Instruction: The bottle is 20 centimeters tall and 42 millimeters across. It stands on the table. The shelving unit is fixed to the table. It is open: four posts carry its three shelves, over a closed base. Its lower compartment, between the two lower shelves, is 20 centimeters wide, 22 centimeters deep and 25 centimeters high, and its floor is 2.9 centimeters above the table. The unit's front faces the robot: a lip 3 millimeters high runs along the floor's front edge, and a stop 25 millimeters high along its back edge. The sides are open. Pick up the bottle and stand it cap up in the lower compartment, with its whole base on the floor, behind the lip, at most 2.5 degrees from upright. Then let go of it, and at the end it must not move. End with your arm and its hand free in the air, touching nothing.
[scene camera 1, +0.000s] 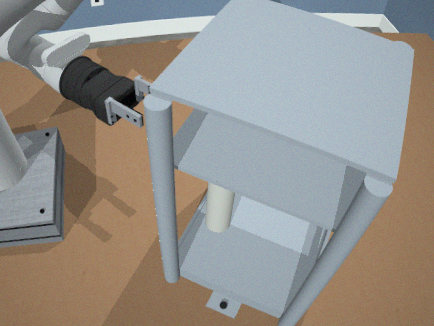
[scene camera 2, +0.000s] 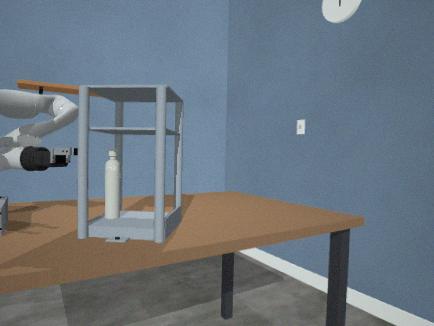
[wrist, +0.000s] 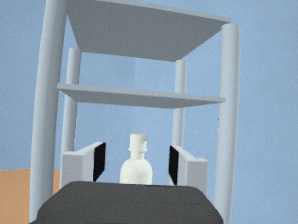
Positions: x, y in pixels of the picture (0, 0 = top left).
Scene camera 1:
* my gripper: 155, 110
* bottle: 220, 201
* grey shelving unit: 283, 105
